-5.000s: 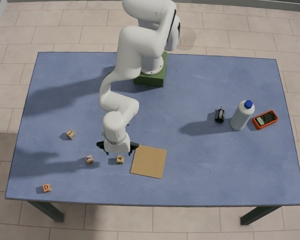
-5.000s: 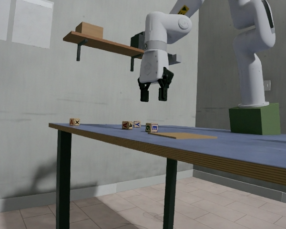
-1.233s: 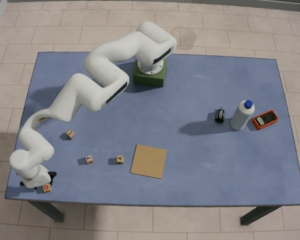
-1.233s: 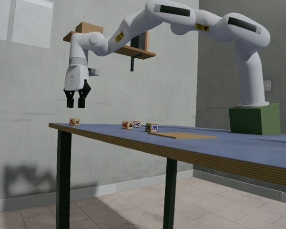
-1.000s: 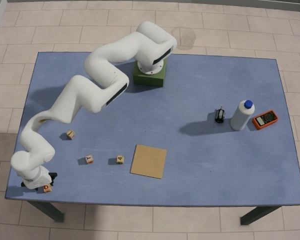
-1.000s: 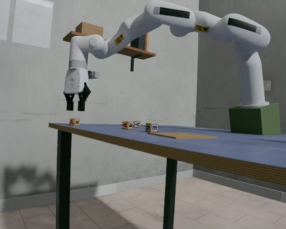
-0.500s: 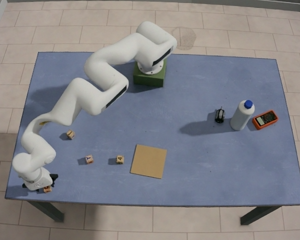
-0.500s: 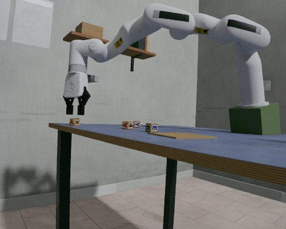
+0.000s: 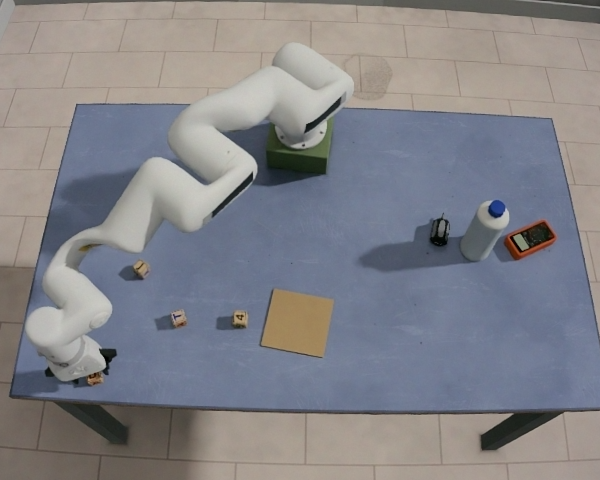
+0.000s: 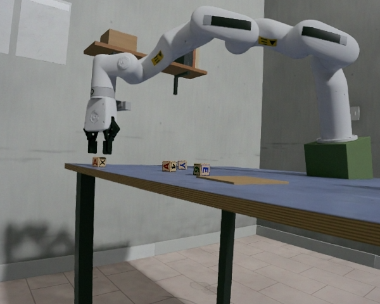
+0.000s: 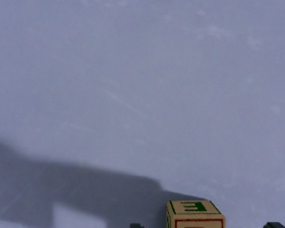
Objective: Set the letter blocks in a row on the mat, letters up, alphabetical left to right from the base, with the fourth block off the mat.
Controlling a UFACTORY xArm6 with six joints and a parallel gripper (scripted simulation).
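Right now the wooden block is 40 mm below my hand. Round my hand: black object: 830 mm to the left, 280 mm behind, 40 mm below; tan mat: 460 mm to the left, 80 mm behind, 50 mm below; orange multimeter: 1060 mm to the left, 220 mm behind, 40 mm below.
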